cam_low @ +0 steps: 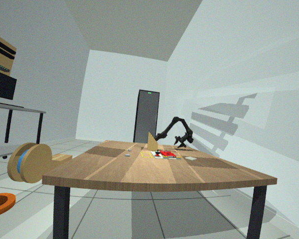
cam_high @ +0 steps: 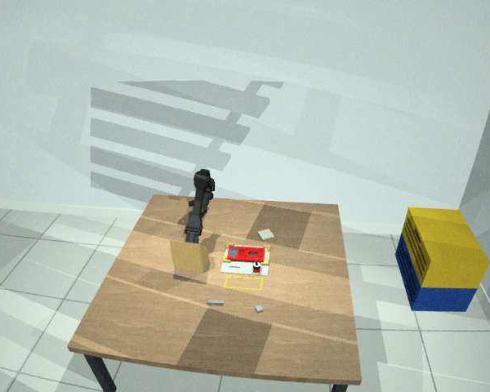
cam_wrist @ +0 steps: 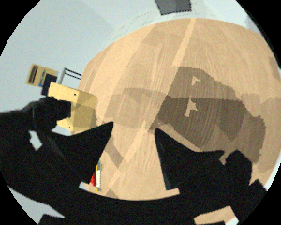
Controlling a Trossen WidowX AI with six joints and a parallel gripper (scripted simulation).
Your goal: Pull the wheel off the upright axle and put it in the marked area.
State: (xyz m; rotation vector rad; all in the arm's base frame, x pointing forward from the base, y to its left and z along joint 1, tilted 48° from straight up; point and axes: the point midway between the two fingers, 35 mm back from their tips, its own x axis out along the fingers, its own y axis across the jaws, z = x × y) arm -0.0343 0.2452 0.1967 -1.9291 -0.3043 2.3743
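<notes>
Now: gripper tip 410 mm short of the grey wheel, 320 mm to the left of it and 10 mm above it. Round my gripper tip: grey block (580 mm to the right, 450 mm ahead, 40 mm below); then white flat piece (430 mm ahead, 40 mm below, 10 mm to the right); then grey bar (570 mm to the right, 230 mm ahead, 40 mm below).
</notes>
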